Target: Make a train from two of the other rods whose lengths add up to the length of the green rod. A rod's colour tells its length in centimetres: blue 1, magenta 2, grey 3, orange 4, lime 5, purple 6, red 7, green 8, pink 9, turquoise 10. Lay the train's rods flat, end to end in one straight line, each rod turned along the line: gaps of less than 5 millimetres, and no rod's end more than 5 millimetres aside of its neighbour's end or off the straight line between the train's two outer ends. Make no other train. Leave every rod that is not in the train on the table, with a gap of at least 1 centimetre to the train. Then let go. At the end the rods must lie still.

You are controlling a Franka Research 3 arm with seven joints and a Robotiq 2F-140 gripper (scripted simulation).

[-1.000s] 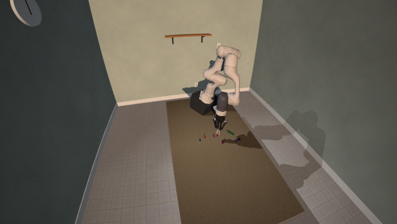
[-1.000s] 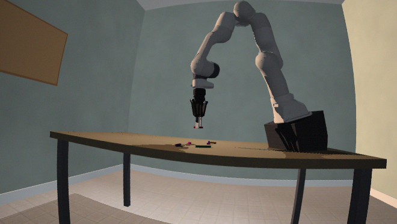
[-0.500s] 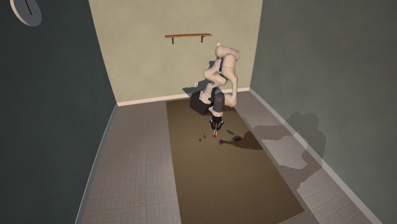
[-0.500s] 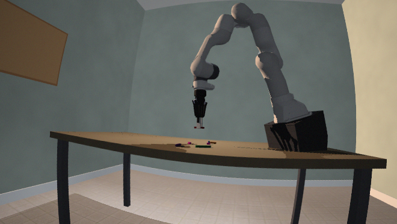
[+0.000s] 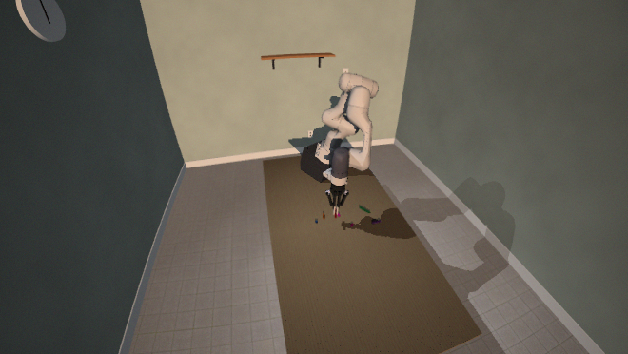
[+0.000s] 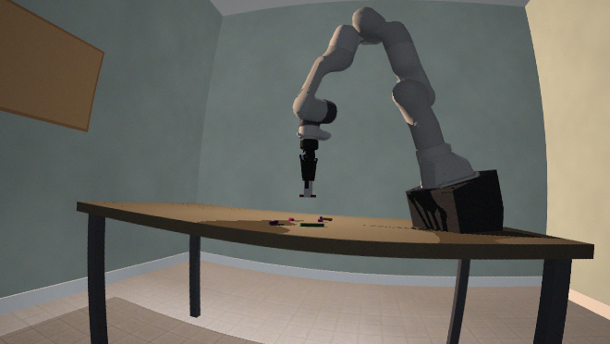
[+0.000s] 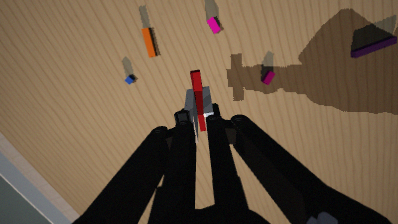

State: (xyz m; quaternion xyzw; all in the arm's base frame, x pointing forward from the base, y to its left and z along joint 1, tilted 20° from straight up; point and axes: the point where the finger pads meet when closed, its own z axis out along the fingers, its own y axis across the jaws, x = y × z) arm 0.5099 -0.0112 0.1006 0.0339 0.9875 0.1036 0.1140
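Now: the blue rod 12 cm below my hand, 11 cm to the right of it and 2 cm behind it. From my hand the other things lie so: orange rod: 12 cm below, 7 cm behind, 6 cm to the right; then red rod: 3 cm below; then green rod: 21 cm to the left, 12 cm below, 11 cm behind.
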